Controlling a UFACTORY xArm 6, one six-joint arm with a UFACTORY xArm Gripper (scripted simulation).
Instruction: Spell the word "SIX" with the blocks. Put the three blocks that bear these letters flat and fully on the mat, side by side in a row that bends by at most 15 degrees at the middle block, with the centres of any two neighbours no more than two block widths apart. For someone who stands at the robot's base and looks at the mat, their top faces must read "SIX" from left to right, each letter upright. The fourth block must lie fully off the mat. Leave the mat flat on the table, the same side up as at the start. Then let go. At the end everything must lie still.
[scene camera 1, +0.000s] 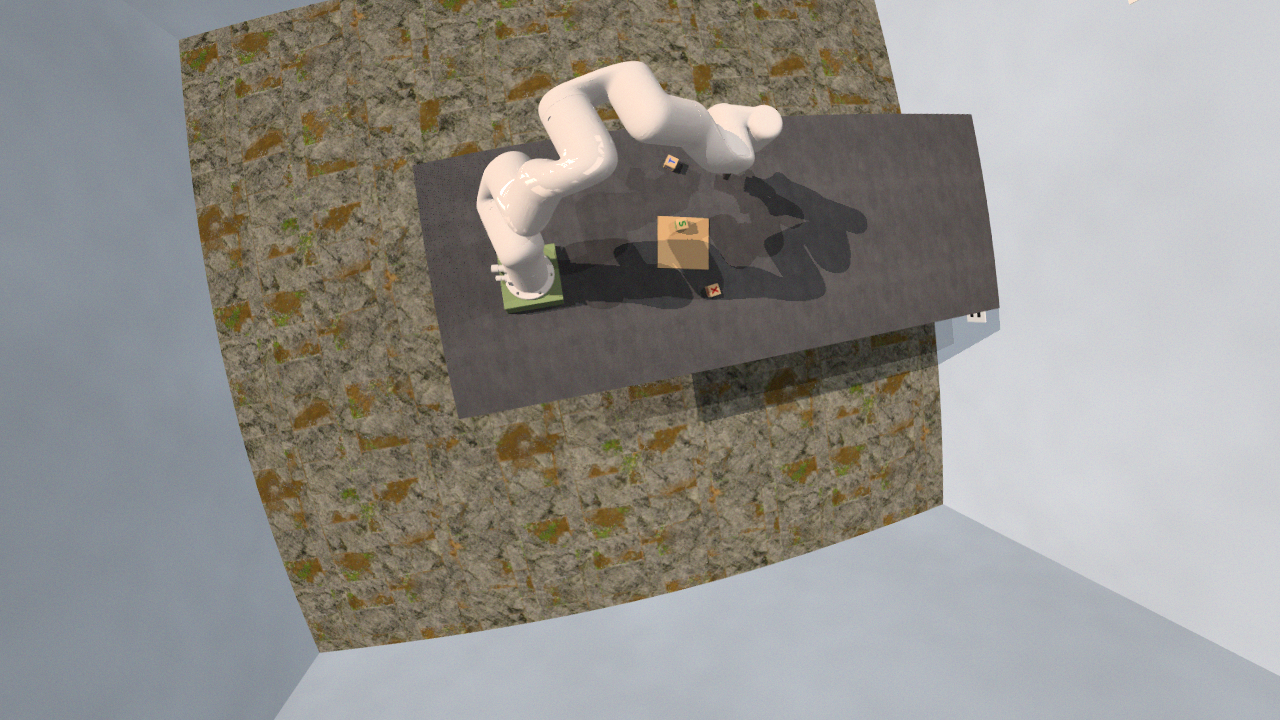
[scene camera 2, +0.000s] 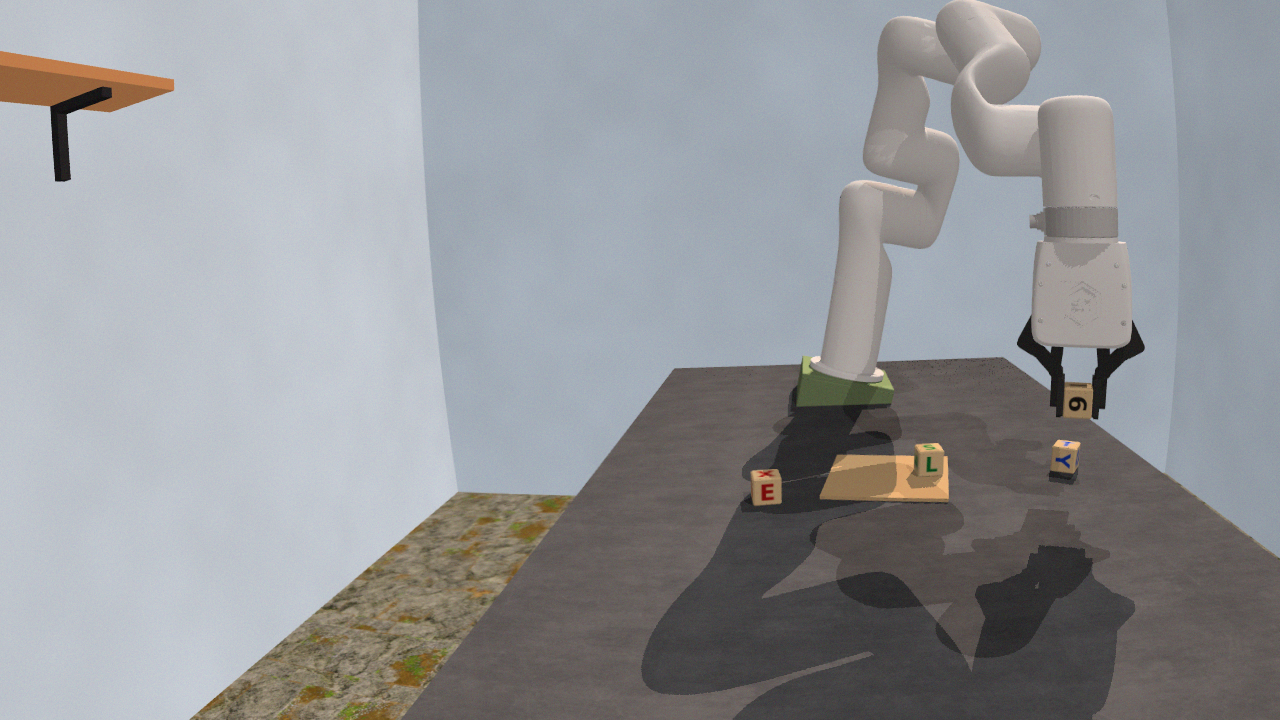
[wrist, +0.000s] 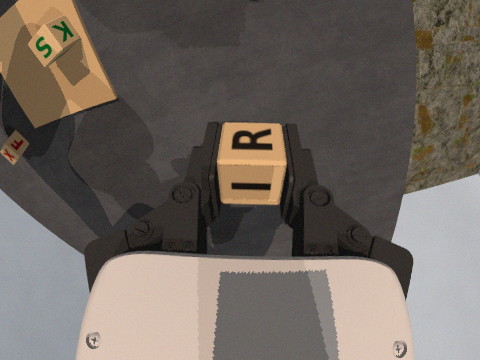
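I can see my gripper (scene camera 2: 1076, 414), and the wrist view gives me that same gripper (wrist: 251, 144). There is a tan mat as well: I find the mat (scene camera 2: 852, 477) here, and scene camera 1 shows me the mat (scene camera 1: 689, 249) too.
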